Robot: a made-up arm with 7 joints.
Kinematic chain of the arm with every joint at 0, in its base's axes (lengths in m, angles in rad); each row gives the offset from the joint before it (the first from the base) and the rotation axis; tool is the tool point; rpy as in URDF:
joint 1: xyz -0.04 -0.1 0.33 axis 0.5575 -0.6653 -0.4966
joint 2: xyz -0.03 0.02 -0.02 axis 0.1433 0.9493 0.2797
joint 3: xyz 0.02 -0.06 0 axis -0.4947 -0.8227 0.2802
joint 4: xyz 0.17 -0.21 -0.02 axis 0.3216 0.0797 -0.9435
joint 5: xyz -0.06 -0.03 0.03 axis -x
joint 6: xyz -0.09 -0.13 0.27 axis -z
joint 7: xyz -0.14 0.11 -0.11 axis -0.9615 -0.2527 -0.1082
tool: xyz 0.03 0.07 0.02 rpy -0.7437 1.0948 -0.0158
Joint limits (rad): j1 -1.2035..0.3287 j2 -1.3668..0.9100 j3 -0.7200..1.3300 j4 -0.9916..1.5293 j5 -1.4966..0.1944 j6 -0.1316..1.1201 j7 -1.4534..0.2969
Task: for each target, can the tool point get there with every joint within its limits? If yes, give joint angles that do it. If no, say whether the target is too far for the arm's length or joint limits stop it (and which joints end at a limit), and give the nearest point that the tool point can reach.
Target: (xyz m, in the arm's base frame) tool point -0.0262 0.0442 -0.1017
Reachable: no: joint limits stop it (at a limit: joint 1, joint 2, joint 3, joint 4, joint 6) | nearest point -0.1427 -0.0108 0.0888 | short by 0.230 m
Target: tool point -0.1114 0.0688 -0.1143
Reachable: no: joint limits stop it (at a limit: joint 1, joint 2, joint 3, joint 6) | nearest point -0.1799 0.0027 0.0746 | short by 0.212 m
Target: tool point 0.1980 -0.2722 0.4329
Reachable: yes | joints -0.9006 0.4765 -0.3852 1.2564 -0.8490 0.7337 -0.6454
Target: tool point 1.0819 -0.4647 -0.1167
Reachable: no: too far | nearest point 0.5087 -0.3078 0.1193 | short by 0.639 m
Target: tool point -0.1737 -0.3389 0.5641
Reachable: yes | joints -0.4871 -0.8828 -0.2505 0.9039 -0.6601 0.4999 -0.8314
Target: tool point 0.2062 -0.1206 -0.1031
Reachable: no: joint limits stop it (at a limit: joint 1, joint 2, joint 4, joint 5, joint 6) | nearest point 0.3043 -0.1752 0.0214 | short by 0.168 m
